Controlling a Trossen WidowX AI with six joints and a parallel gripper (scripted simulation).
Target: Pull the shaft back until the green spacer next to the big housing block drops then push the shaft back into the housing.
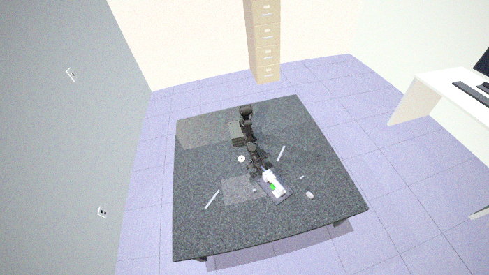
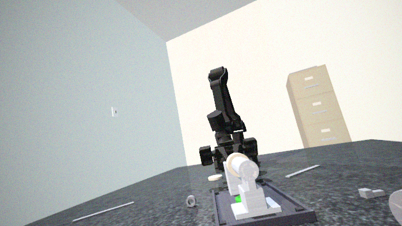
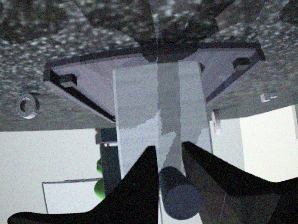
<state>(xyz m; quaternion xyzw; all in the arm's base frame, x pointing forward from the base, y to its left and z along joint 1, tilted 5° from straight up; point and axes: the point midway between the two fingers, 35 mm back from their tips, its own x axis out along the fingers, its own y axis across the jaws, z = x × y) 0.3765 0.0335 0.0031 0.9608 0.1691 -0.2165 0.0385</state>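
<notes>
The grey shaft lies 5 cm ahead of my gripper tip, 2 cm to the left of it and 2 cm above it. The rest, counted from my gripper tip: bolt 25 cm to the left, 10 cm ahead, 6 cm below; green spacer 10 cm ahead, 5 cm below, 4 cm to the left.
</notes>
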